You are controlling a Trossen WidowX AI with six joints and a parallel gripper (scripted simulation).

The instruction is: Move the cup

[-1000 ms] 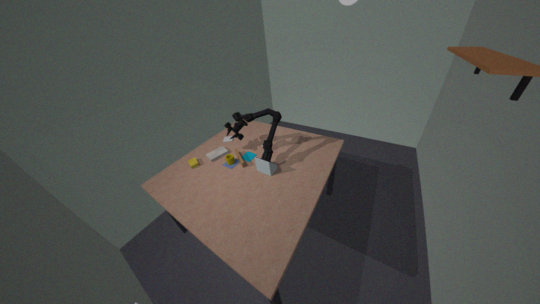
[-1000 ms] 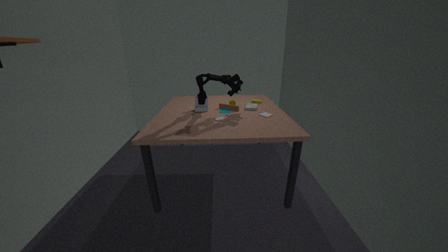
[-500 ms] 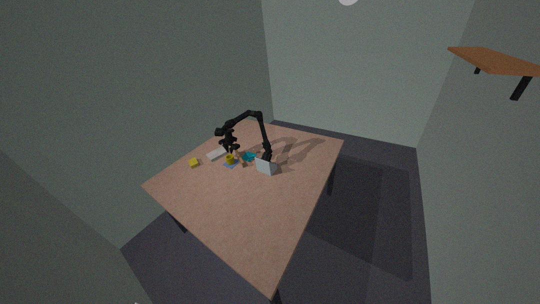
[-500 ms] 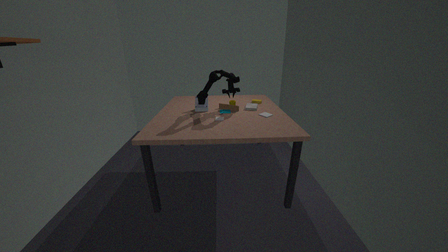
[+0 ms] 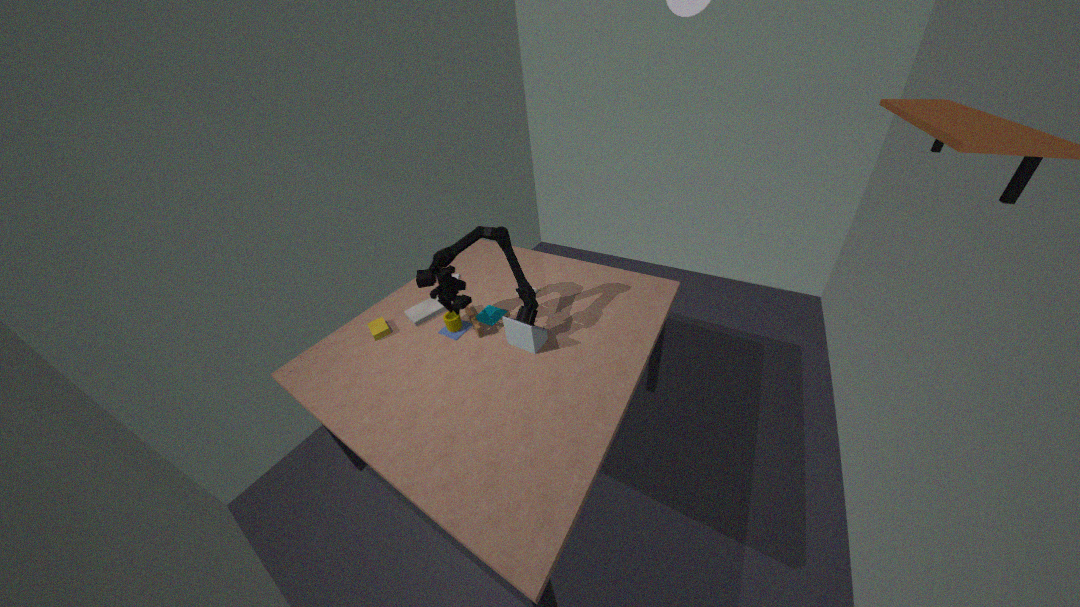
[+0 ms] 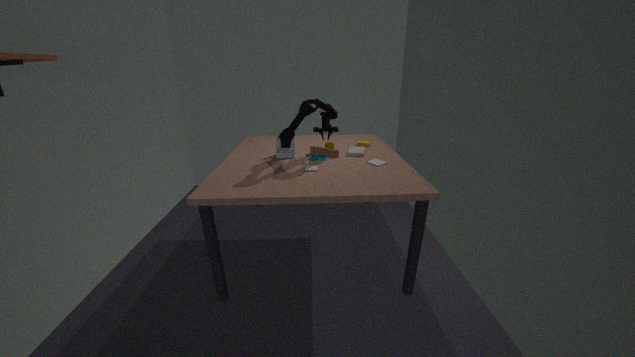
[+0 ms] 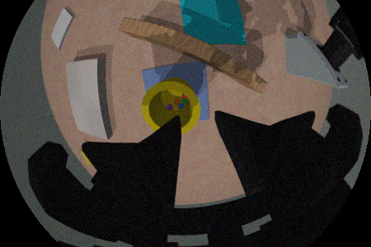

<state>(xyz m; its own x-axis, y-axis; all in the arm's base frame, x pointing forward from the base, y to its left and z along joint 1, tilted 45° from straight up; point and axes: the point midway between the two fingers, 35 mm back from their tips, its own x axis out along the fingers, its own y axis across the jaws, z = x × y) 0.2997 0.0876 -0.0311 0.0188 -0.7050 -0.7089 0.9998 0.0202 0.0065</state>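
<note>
The yellow cup lies 60 mm below my gripper tip and 20 mm ahead of it. Also, from my gripper tip: wooden bar 80 mm below, 70 mm to the right, 20 mm behind; then grey slab 240 mm ahead, 80 mm below, 30 mm to the right; then teal pad 140 mm to the right, 100 mm below, 60 mm behind.
</note>
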